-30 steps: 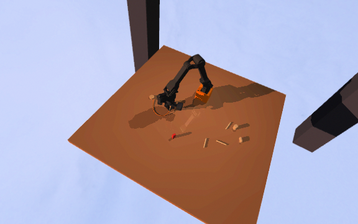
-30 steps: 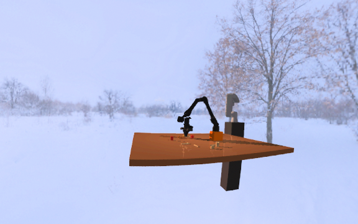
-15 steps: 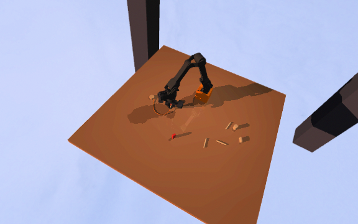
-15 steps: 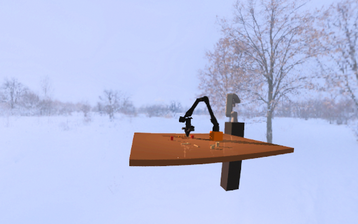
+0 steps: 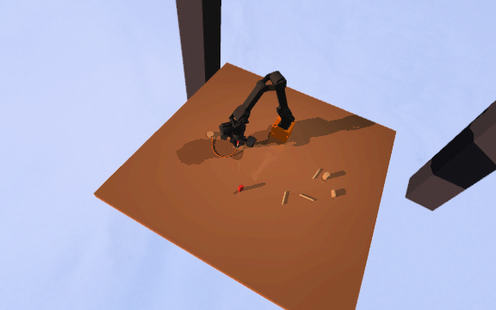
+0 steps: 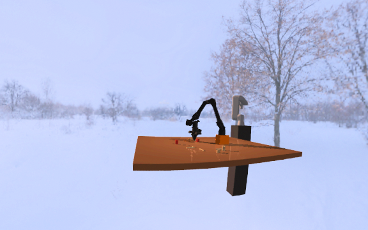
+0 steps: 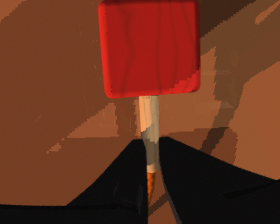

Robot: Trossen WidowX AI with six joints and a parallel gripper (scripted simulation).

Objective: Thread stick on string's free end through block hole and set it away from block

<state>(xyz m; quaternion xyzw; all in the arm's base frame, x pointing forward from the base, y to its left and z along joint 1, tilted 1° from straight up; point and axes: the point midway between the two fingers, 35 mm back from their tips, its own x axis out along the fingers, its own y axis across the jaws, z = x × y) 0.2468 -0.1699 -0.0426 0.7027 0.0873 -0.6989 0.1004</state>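
Right now the red block is 40 mm behind my gripper tip and 10 mm to the right of it. The rest, counted from my gripper tip: thin wooden stick (10 mm behind); red object (220 mm ahead, 160 mm to the left, 10 mm above); round wooden button (180 mm to the right, 10 mm below).
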